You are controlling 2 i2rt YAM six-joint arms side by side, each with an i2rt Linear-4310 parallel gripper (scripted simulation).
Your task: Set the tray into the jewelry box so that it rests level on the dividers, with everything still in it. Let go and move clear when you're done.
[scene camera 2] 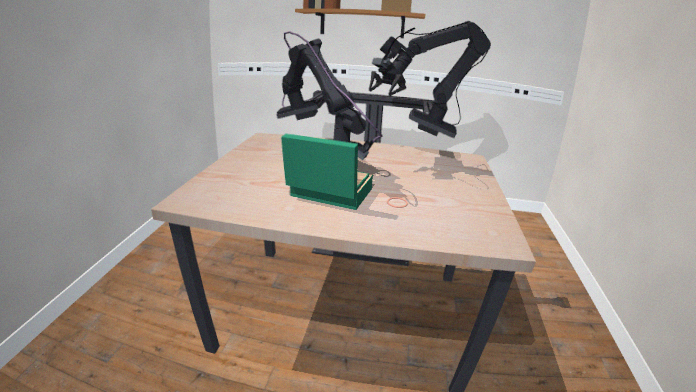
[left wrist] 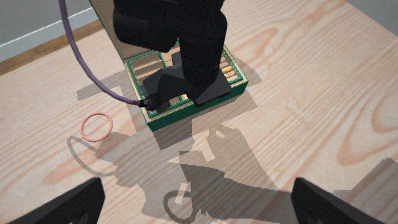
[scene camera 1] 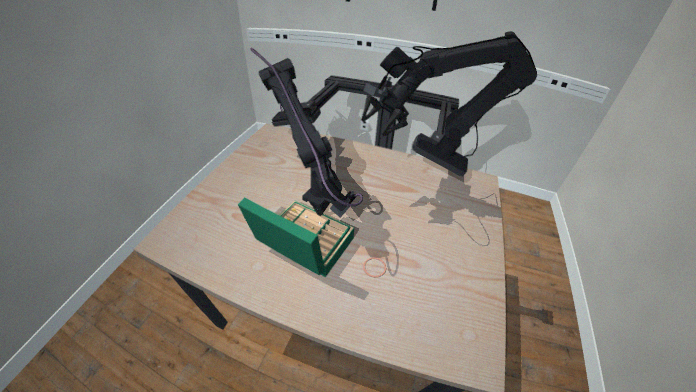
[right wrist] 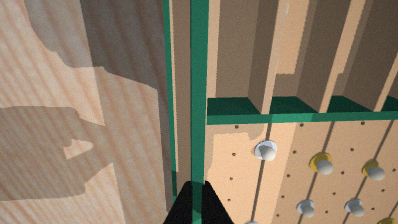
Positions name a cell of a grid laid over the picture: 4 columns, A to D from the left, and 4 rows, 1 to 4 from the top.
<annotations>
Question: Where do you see a green-rimmed tray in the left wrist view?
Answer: B2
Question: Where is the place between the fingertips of my left gripper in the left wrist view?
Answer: B4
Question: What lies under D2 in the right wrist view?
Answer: A green-rimmed tray.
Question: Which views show my left gripper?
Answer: Scene camera 2, the left wrist view and scene camera 1 only.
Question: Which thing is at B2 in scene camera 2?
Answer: A green jewelry box.
</annotations>
